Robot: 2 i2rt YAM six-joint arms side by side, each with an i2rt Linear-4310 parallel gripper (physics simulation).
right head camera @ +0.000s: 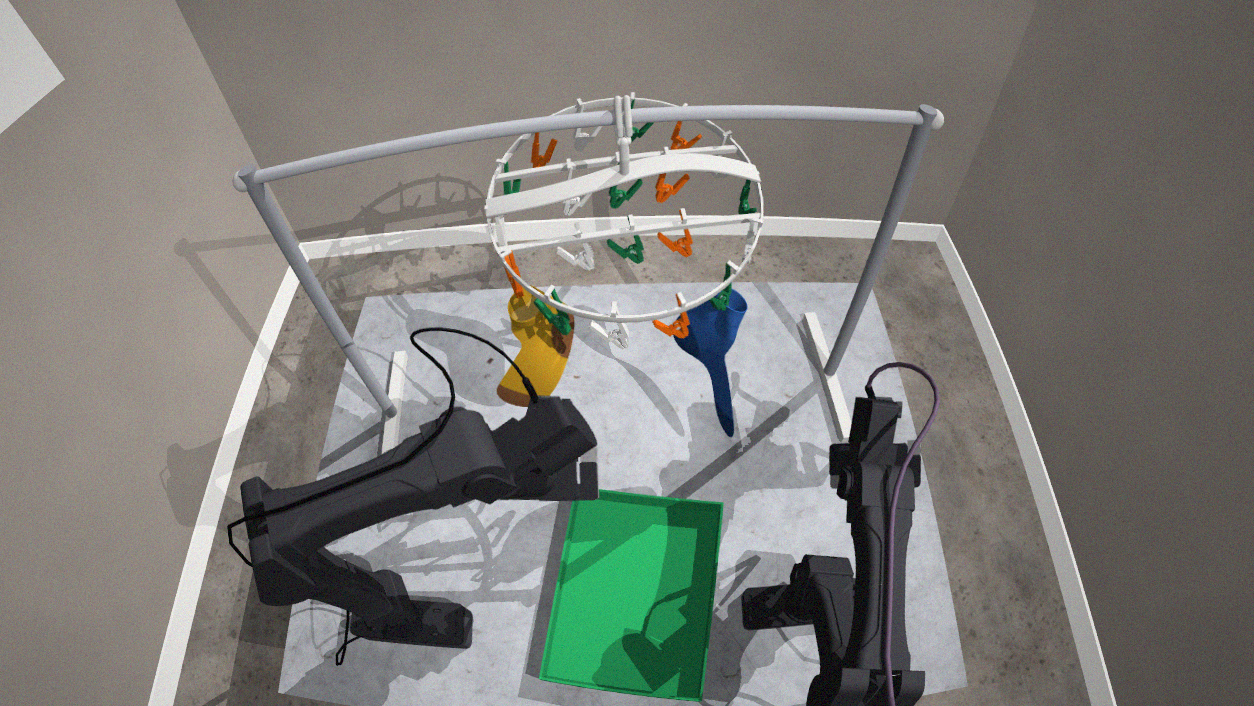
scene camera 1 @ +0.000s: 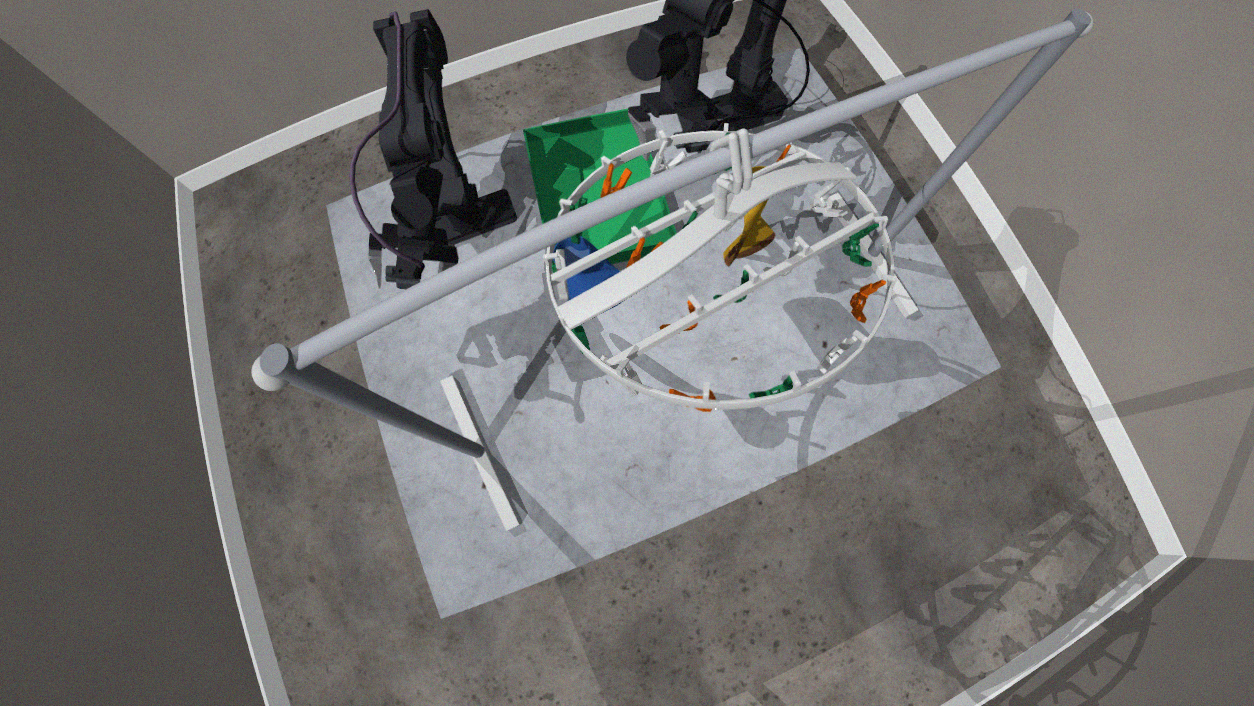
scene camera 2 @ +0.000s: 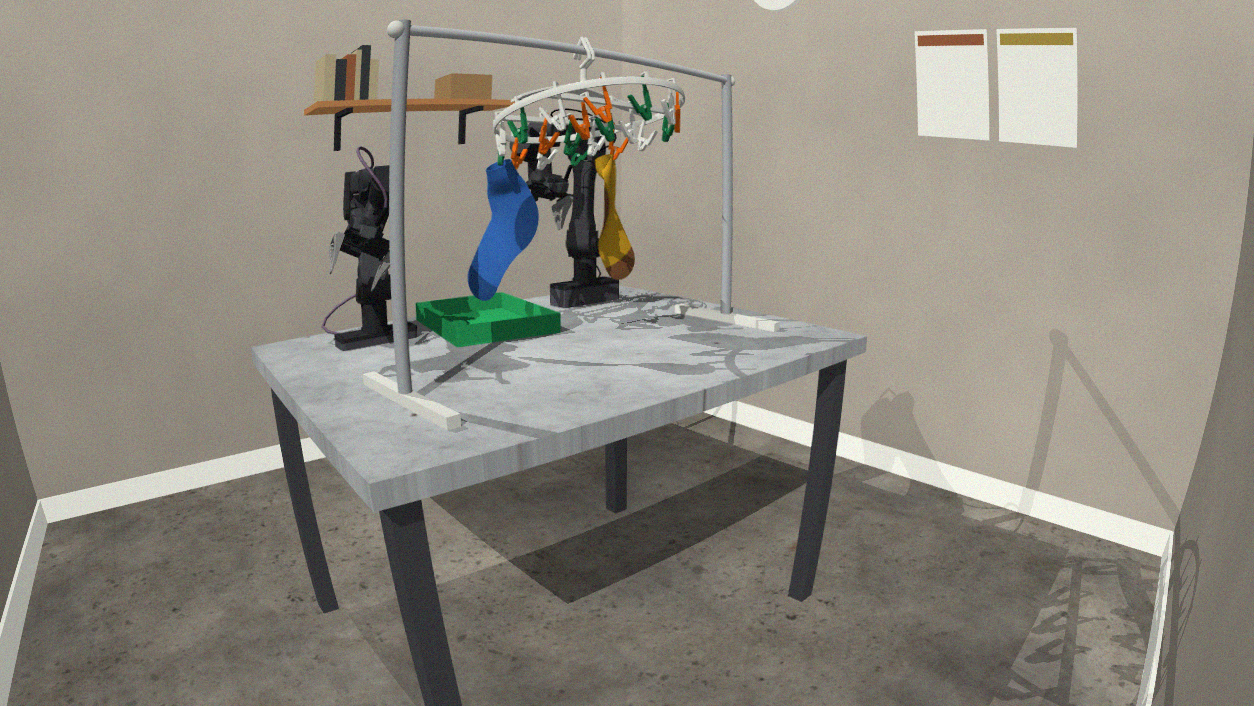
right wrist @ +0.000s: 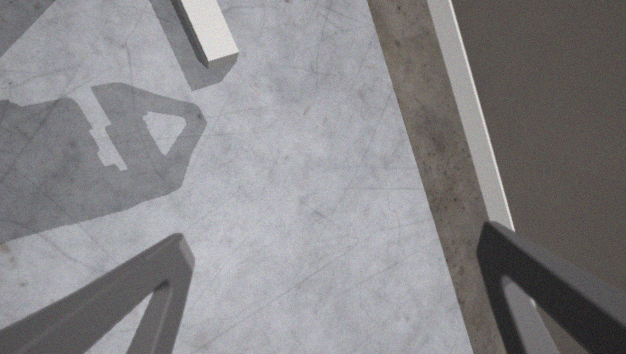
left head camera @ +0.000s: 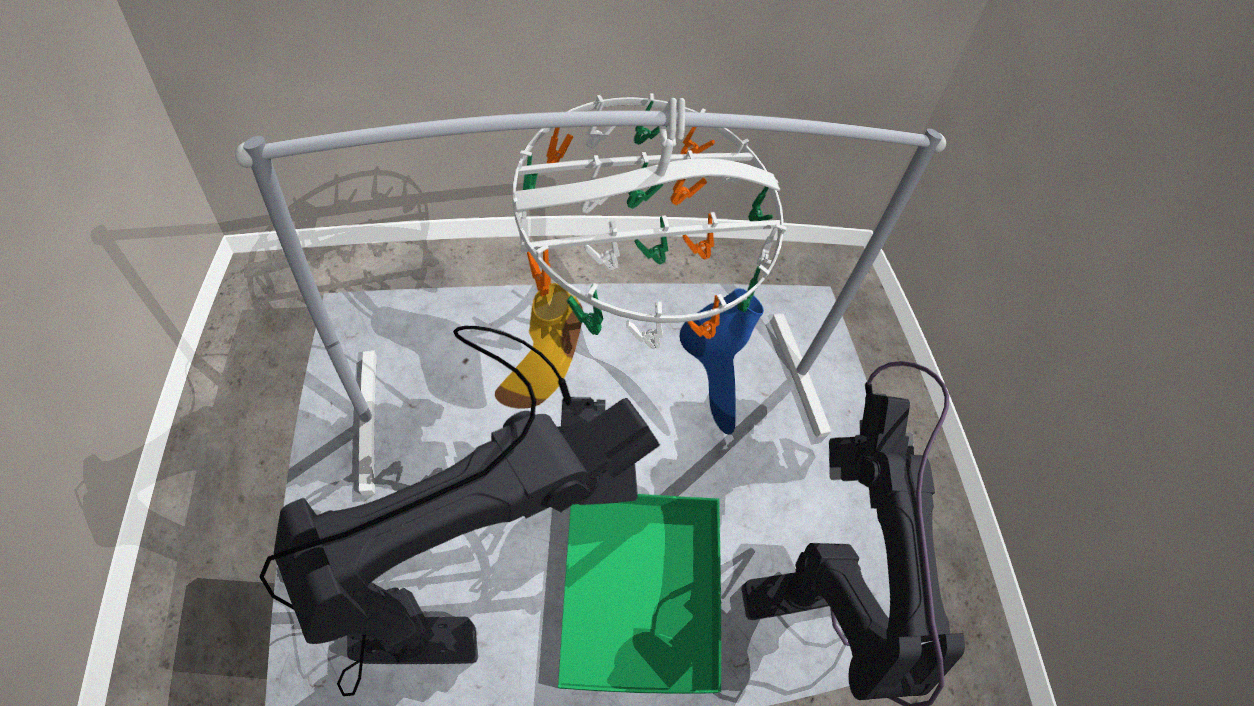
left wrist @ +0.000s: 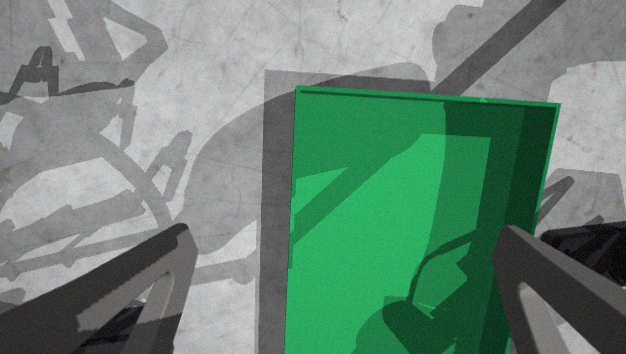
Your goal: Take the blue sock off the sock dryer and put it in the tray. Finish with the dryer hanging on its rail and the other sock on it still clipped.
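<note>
The blue sock [left head camera: 721, 372] [right head camera: 712, 337] [scene camera 2: 508, 223] hangs clipped from the near right side of the round white dryer [left head camera: 614, 185] [right head camera: 561, 192] [scene camera 2: 649, 80]. A yellow sock [left head camera: 548, 359] [right head camera: 539, 355] [scene camera 2: 612, 223] hangs clipped at its left in the head views. The dryer's hook is over the grey rail [left head camera: 438, 125] [right head camera: 394, 146] [scene camera 2: 508, 40]. The green tray [left head camera: 623, 552] [right head camera: 614, 605] [scene camera 2: 517, 329] [left wrist: 370, 210] stands on the table between the arms. My left gripper [left wrist: 335, 239] is open and empty above the tray's far-left part. My right gripper [right wrist: 326, 241] is open and empty above the table's right side.
Two slanted grey posts [left head camera: 298, 263] [left head camera: 864, 258] carry the rail, on white feet [left head camera: 366, 429] [left head camera: 798, 377]. The right foot's end [right wrist: 220, 37] shows ahead of my right gripper. Orange, green and white clips hang around the ring and crossbars.
</note>
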